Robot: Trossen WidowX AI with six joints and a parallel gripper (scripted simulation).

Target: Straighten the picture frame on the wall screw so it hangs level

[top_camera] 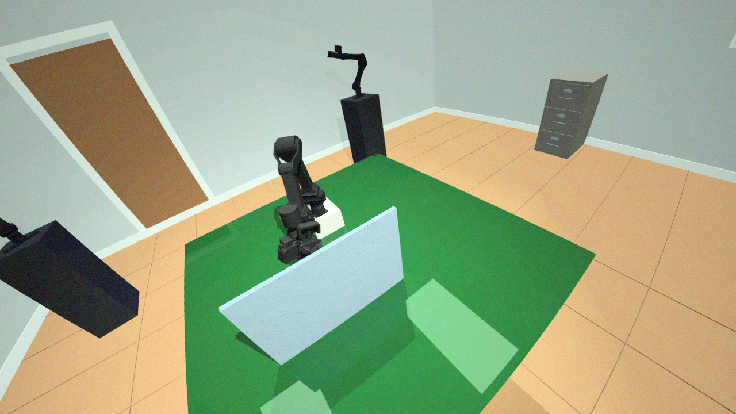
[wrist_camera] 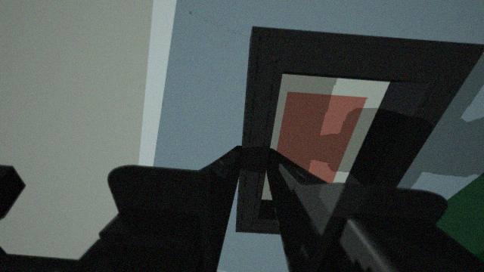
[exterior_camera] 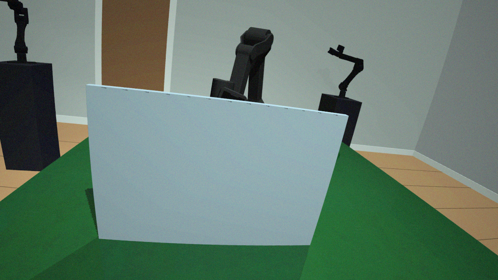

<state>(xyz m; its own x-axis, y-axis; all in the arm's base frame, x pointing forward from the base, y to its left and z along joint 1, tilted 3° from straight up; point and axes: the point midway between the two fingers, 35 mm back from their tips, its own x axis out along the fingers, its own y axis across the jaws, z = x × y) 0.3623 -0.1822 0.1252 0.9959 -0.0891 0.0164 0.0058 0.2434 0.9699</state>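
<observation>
Right now the picture frame is 1 cm ahead of my gripper tip, 1 cm to the right of it and 5 cm below it. From my gripper tip the other things lie so: wall panel (2 cm ahead, 7 cm below).
</observation>
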